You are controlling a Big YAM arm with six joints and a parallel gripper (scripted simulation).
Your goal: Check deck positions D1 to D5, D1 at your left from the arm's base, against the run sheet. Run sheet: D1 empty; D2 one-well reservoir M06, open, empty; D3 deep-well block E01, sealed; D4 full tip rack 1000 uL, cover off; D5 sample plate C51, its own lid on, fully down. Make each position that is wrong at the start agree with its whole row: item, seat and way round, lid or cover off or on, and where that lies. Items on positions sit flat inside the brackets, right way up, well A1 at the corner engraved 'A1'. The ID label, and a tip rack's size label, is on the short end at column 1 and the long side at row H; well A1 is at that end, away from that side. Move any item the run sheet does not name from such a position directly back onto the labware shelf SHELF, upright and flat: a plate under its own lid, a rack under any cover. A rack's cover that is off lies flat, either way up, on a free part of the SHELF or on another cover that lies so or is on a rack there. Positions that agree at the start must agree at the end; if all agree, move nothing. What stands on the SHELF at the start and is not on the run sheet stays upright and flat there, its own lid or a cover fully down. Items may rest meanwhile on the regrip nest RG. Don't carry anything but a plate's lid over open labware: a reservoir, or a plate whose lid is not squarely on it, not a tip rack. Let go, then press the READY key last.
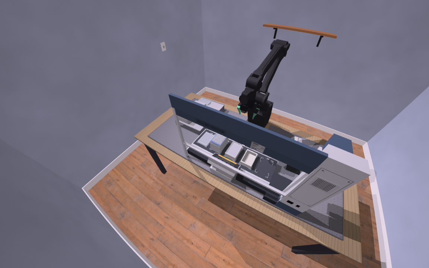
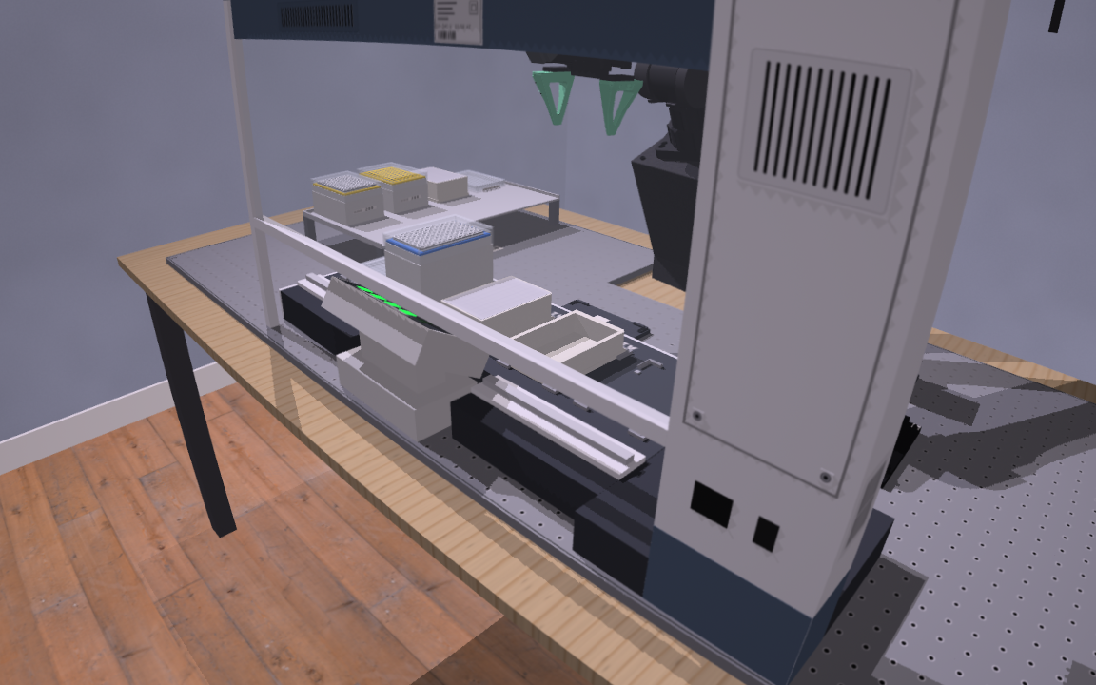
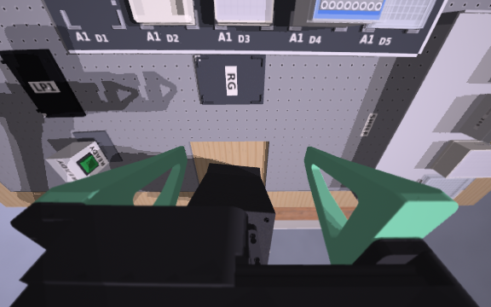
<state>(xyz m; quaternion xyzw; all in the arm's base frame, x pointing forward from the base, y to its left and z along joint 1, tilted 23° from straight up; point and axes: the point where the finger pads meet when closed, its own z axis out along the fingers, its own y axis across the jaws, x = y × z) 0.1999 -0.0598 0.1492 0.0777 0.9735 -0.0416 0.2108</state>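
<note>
Right now my hand is 180 mm above the blue tip rack, 150 mm to the left of it and 120 mm short of it. Round my hand: green ready key (410 mm to the left, 220 mm below, 100 mm behind); regrip nest RG (290 mm below, 30 mm to the left); top beam (350 mm ahead, 210 mm above, 20 mm to the right).
</note>
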